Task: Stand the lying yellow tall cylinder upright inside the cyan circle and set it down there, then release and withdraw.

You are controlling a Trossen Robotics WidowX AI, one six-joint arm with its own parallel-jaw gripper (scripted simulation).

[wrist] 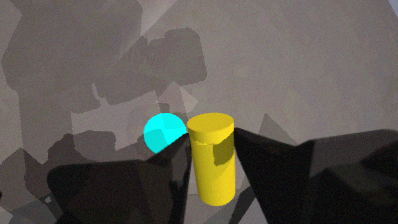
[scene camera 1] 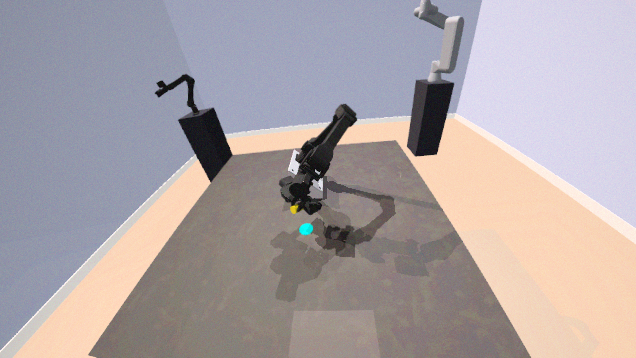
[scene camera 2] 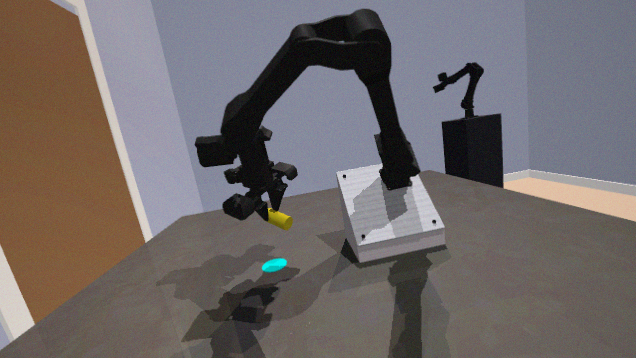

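Note:
My gripper, visible in the wrist view too, carries a yellow tall cylinder. A cyan circle is also visible.

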